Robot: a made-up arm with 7 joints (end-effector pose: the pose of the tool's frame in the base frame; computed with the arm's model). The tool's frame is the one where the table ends.
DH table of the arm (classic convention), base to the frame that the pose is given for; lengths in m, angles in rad. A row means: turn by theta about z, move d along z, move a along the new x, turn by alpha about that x. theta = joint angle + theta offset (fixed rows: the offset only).
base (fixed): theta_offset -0.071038, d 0, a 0, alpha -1.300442
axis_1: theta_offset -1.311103, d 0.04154, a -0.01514, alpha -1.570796
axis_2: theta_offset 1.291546, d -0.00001, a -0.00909, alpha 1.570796
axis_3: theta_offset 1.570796, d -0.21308, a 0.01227, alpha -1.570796
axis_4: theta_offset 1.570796, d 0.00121, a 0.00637, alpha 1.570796
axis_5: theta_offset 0, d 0.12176, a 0, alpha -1.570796
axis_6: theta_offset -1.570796, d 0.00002, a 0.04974, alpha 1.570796
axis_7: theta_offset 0, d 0.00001, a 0, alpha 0
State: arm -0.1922 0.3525 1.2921 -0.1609 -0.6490 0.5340 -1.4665
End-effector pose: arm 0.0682 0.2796 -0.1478 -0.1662 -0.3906 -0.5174
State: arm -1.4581 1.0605 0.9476 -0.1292 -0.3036 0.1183 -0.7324
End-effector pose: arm 0.1024 0.2570 0.1589 0.6402 -1.5326 0.1777
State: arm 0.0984 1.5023 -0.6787 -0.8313 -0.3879 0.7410 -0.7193
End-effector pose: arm 0.0617 0.1615 -0.1320 0.5943 1.3693 -1.4859
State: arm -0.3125 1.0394 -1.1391 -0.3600 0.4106 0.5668 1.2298
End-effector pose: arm 0.1063 0.1184 -0.2190 1.3237 -0.4918 0.0795
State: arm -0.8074 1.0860 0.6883 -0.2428 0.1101 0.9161 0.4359
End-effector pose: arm 0.1703 0.2638 0.0749 0.4891 -0.4358 1.4008
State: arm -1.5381 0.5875 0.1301 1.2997 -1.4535 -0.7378 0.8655
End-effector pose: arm 0.3619 0.1827 0.0003 -1.4773 -0.3413 1.3217
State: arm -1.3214 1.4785 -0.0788 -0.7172 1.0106 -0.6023 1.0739
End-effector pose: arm 0.1328 0.0919 0.1060 -1.1453 2.7351 -0.0105
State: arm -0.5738 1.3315 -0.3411 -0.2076 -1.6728 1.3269 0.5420
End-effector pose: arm 0.1825 0.1802 -0.0858 0.3671 1.2730 -0.1308
